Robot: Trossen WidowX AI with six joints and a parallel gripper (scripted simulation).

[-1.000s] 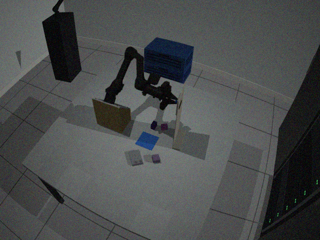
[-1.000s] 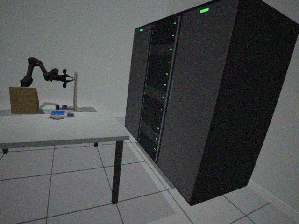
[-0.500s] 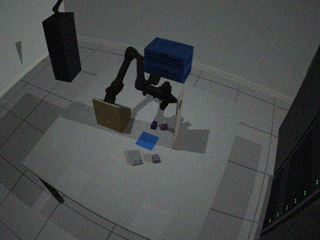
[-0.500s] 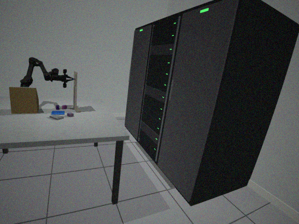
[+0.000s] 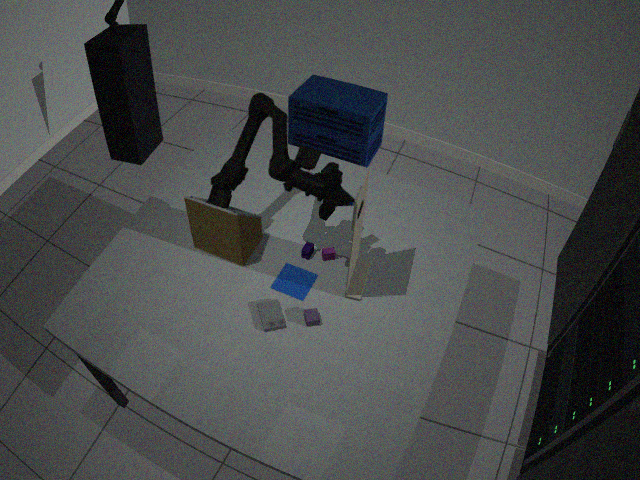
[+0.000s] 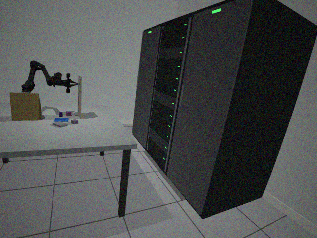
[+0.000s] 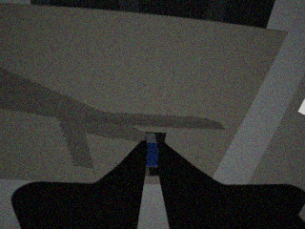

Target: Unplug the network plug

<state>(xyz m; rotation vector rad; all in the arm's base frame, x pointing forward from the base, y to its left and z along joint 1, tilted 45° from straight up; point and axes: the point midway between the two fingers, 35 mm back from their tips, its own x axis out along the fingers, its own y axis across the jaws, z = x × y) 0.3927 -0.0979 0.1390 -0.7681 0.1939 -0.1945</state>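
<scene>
The blue marked square lies 150 mm behind my gripper tip, 70 mm to the right of it and 340 mm below it. From my gripper tip the other things lie so: grey network plug: right at my gripper tip; grey flat block: 180 mm behind, 230 mm to the right, 330 mm below; beige panel: 30 mm ahead, 10 mm to the right, 140 mm below.
</scene>
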